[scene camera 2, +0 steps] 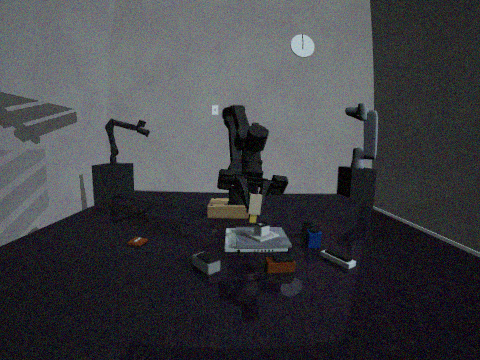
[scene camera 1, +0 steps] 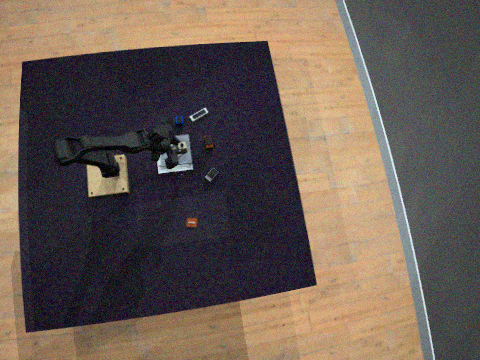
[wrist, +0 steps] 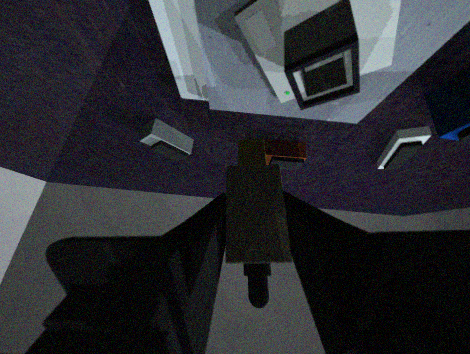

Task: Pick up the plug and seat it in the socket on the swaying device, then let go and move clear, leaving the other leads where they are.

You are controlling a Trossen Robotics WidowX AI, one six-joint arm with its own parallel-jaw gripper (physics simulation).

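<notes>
My gripper (scene camera 2: 255, 200) (wrist: 253, 198) is shut on the plug, a beige block (scene camera 2: 255, 206) (wrist: 257, 225) with a narrower yellow tip that points down in scene camera 2. The plug hangs above the device, apart from the socket. The device (scene camera 1: 186, 166) (scene camera 2: 232, 246) (wrist: 225, 95) is a pale grey box with a plate on top, partly covered by the arm in scene camera 1. The socket (scene camera 2: 262, 230) (wrist: 320, 40) is a small block on that plate, with a rectangular opening. In the wrist view it lies beyond the plug's tip, up and to the right, beside a green light.
A grey block (scene camera 1: 212, 174) (scene camera 2: 212, 266) (wrist: 172, 135), an orange block (scene camera 1: 209, 145) (scene camera 2: 281, 266) (wrist: 287, 149), a white bracket (scene camera 2: 345, 263) (wrist: 412, 134) and a blue block (scene camera 1: 179, 120) (scene camera 2: 314, 239) lie around the device. A small orange piece (scene camera 1: 191, 222) (scene camera 2: 137, 242) lies farther off.
</notes>
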